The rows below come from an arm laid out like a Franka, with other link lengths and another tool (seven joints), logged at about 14 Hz.
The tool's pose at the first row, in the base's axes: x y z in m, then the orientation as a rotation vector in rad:
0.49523, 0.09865, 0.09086, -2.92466, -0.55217, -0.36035
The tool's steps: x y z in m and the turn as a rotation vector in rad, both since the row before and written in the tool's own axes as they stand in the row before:
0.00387, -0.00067, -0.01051, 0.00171, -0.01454, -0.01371
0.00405, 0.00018, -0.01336, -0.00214, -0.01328, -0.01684
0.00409, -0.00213, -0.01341, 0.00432, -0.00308, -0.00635
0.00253, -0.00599, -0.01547, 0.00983, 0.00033, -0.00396
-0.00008, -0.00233, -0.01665, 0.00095, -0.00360, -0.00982
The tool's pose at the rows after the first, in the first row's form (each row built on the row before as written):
0.49630, 0.09866, 0.10203, -2.92548, -0.57452, -0.34035
0.49744, 0.09753, 0.11590, -2.92868, -0.60133, -0.32393
0.49781, 0.09867, 0.13003, -2.92427, -0.61110, -0.31848
0.49488, 0.10235, 0.14614, -2.91394, -0.61672, -0.31550
0.49095, 0.10135, 0.16246, -2.91207, -0.63172, -0.31112

